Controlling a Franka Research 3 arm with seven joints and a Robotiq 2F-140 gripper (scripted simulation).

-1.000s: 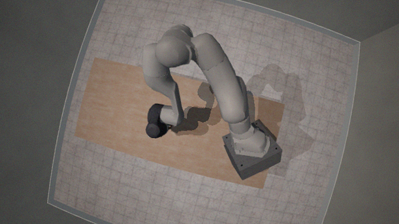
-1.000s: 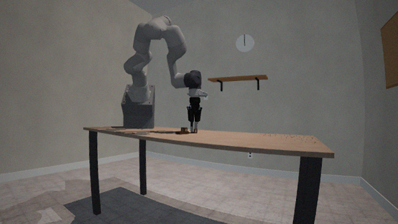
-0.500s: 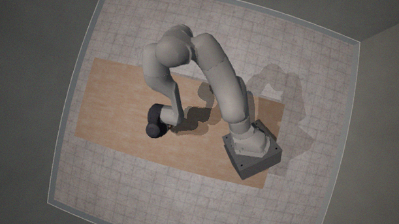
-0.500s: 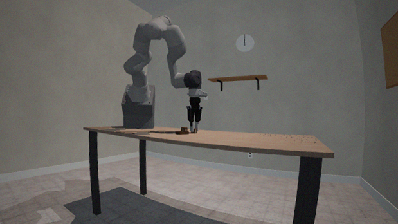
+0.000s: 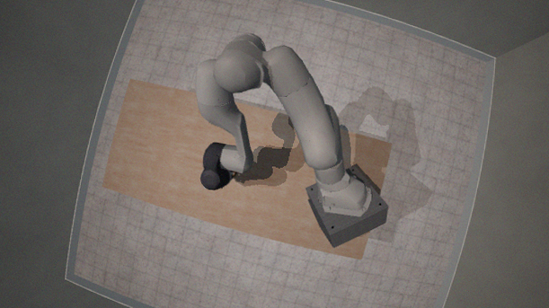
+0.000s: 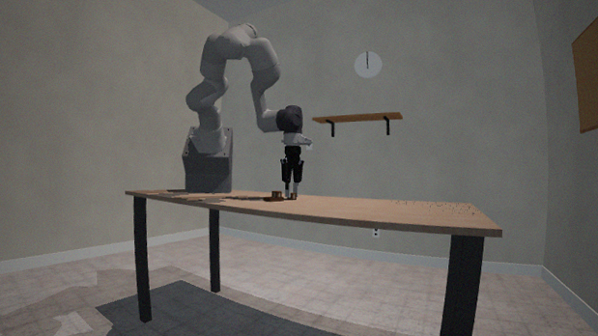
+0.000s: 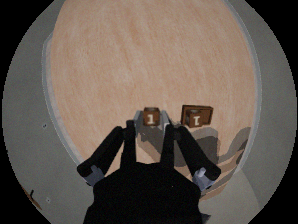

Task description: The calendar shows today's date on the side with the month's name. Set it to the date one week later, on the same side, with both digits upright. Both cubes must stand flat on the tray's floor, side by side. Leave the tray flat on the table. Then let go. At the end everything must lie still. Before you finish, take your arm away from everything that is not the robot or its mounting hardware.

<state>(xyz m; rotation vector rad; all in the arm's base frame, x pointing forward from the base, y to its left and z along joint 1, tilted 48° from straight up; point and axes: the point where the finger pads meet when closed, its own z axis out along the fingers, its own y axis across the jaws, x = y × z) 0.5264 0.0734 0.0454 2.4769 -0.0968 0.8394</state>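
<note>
The calendar cube is 30 mm below my hand.
</note>
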